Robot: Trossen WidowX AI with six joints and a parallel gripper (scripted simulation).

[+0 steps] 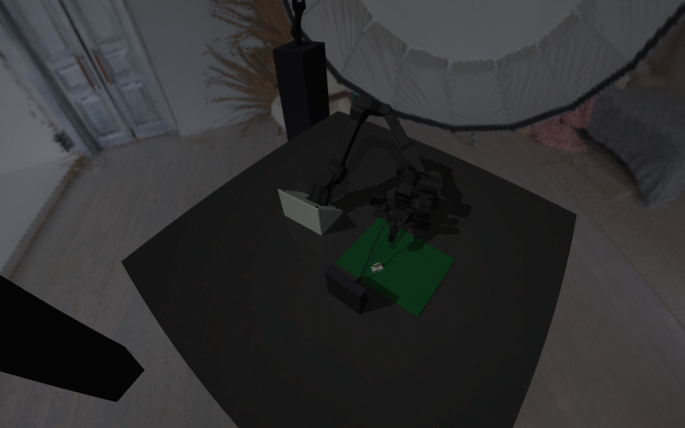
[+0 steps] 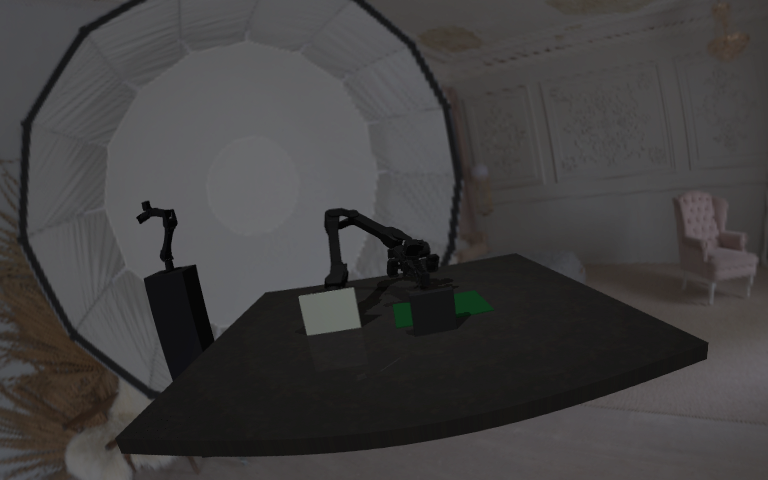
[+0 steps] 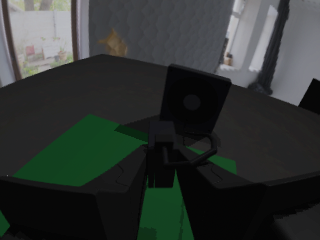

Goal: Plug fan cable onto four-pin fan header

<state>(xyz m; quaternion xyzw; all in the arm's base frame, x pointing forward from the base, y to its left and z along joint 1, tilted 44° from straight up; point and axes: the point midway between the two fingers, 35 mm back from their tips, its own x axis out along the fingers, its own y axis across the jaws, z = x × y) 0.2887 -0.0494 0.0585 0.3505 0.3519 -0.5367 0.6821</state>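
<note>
My gripper tip is 13 cm above the green board, 3 cm short of it and 2 cm to the left of it. Also, from my gripper tip: fan box (21 cm to the right, 6 cm below, 4 cm behind); black plug (1 cm below).
</note>
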